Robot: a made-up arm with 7 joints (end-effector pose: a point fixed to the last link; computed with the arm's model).
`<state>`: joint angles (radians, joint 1 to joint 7).
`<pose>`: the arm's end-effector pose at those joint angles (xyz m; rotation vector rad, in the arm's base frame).
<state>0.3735 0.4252 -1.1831 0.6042 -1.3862 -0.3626 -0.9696</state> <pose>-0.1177 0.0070 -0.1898 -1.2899 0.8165 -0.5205</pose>
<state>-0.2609 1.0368 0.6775 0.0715 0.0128 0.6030 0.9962</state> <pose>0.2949 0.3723 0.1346 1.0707 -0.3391 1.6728</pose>
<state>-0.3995 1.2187 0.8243 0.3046 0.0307 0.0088 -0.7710</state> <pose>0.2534 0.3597 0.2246 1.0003 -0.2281 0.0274</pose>
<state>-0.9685 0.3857 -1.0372 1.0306 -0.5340 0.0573 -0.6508</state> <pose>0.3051 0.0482 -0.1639 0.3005 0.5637 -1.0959</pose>
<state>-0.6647 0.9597 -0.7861 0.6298 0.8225 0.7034 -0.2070</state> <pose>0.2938 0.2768 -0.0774 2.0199 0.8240 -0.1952</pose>
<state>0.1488 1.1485 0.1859 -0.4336 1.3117 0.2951 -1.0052</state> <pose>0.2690 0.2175 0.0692 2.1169 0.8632 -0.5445</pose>
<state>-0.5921 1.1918 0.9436 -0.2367 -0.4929 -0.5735 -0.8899</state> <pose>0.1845 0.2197 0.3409 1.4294 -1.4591 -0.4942</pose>
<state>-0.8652 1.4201 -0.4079 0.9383 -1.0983 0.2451 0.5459</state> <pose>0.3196 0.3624 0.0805 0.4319 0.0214 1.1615</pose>
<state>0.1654 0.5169 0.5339 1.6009 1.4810 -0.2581 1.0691</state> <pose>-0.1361 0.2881 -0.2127 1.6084 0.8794 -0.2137</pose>
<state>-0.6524 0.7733 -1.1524 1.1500 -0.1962 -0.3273 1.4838</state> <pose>0.2427 0.2476 -0.2083 1.4412 -0.4438 0.5467</pose>
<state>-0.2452 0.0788 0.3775 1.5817 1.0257 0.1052 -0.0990</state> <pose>-0.0022 0.1098 -0.2830 0.4735 1.4394 -0.6084</pose>
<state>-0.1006 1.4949 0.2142 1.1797 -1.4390 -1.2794 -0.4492</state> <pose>0.1742 0.4075 0.1596 1.0156 -1.0598 0.4812</pose>
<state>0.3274 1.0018 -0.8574 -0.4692 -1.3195 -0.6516 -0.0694</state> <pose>0.0799 0.0143 -0.0829 -0.8563 0.2287 -0.1991</pose>
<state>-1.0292 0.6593 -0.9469 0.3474 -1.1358 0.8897 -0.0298</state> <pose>0.2912 -0.0110 -0.0821 0.1582 0.8532 -0.6716</pose>
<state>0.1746 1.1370 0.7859 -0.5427 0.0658 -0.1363 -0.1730</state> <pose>0.2831 0.2095 0.1666 1.4439 -0.7192 -0.2392</pose>
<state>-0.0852 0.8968 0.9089 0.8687 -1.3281 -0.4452 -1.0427</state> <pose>0.1565 0.4224 0.0238 -0.0008 -0.9535 0.3131</pose>
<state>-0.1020 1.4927 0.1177 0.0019 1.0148 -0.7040 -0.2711</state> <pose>0.3091 0.2529 0.0787 2.2856 -0.0564 -1.3383</pose>
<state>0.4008 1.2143 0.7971 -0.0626 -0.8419 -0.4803 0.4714</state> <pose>0.2826 0.2855 0.1384 0.5304 -0.9129 0.5838</pose>
